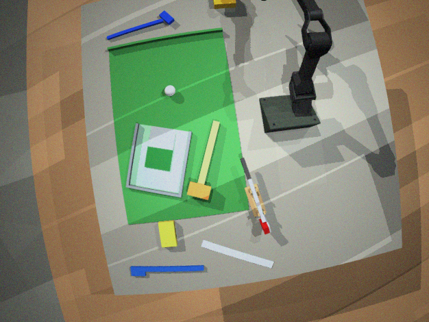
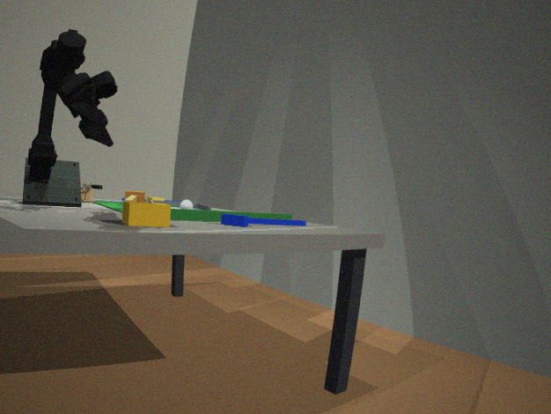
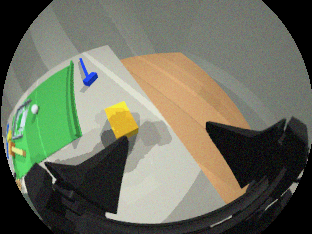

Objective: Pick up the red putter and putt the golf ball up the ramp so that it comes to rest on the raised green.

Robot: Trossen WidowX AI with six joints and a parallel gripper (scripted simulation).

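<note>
My gripper tip is 4 cm short of the red putter, 85 cm to the right of it and 11 cm above it. Also, from my gripper tip: green mat: 33 cm ahead, 55 cm to the left, 17 cm below; wooden stand: 3 cm ahead, 86 cm to the left, 14 cm below; white golf ball: 34 cm ahead, 43 cm to the left, 15 cm below.
</note>
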